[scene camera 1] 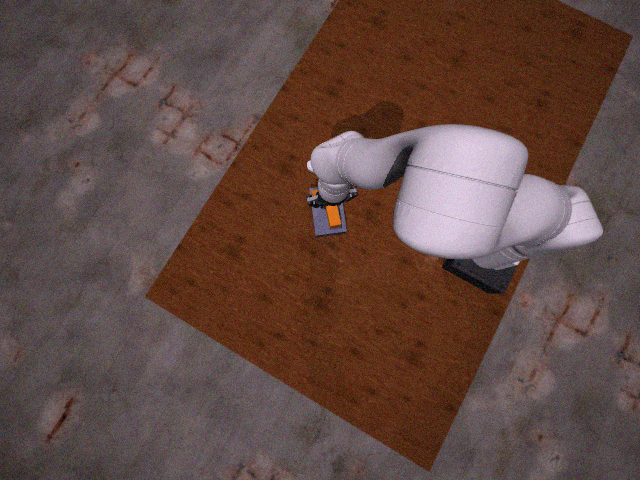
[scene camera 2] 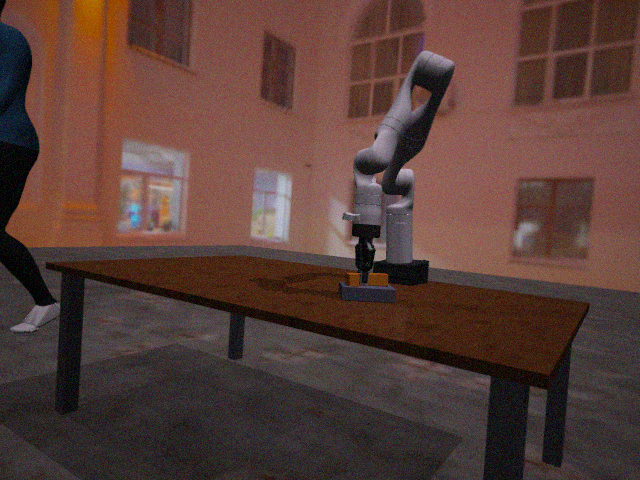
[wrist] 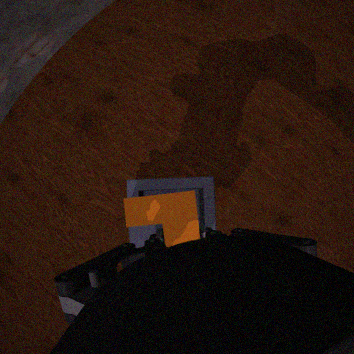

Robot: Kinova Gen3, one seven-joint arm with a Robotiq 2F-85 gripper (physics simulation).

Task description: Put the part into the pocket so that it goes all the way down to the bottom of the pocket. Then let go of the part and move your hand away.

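Places are measured from the arm's base along level axes (x ahead, y left, z up), in millimetres.
Where they show: gripper, fingertip midpoint: (scene camera 2: 362, 284) (wrist: 180, 235); arm's base at its link origin: (scene camera 2: 399, 261).
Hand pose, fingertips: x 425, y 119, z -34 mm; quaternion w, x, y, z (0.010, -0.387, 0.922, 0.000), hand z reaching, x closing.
Things, the pixels of their top centre, and the offset from my fingertips. "*": a spot on its surface instead. Level surfaces: height alone.
- orange L-shaped part at its top centre: (wrist: 165, 260) (scene camera 2: 368, 273) (scene camera 1: 326, 207) 2 mm ahead, 18 mm left, 31 mm up
- grey-blue block at its top centre: (wrist: 172, 246) (scene camera 2: 366, 285) (scene camera 1: 327, 209) 2 mm back, 14 mm left, 1 mm down
- pocket at a spot on its surface: (wrist: 202, 202) * 2 mm ahead, 40 mm right, 7 mm down
- brown wooden table at its surface level: 37 mm down
The orange L-shaped part (scene camera 1: 333, 216) (scene camera 2: 378, 279) (wrist: 150, 211) is between my fingers, over the grey-blue block (scene camera 1: 321, 227) (scene camera 2: 368, 294) (wrist: 170, 183) with the pocket. In the wrist view the part is turned slightly against the block's edges. Its left end lies across the block's left rim, and dark strips of the pocket (wrist: 202, 202) show along its top and right sides. In scene camera 2 the part stands up above the block's top. My gripper (scene camera 1: 331, 203) (scene camera 2: 364, 279) (wrist: 180, 235) is shut on the part. The pocket's bottom and the part's underside are hidden.
The block stands on the brown wooden table (scene camera 1: 310, 310) (scene camera 2: 439, 320) (wrist: 75, 165). The robot's black base (scene camera 1: 480, 276) (scene camera 2: 408, 272) stands on the table behind the block in scene camera 2. A person (scene camera 2: 15, 98) is at that view's left edge, beyond the table.
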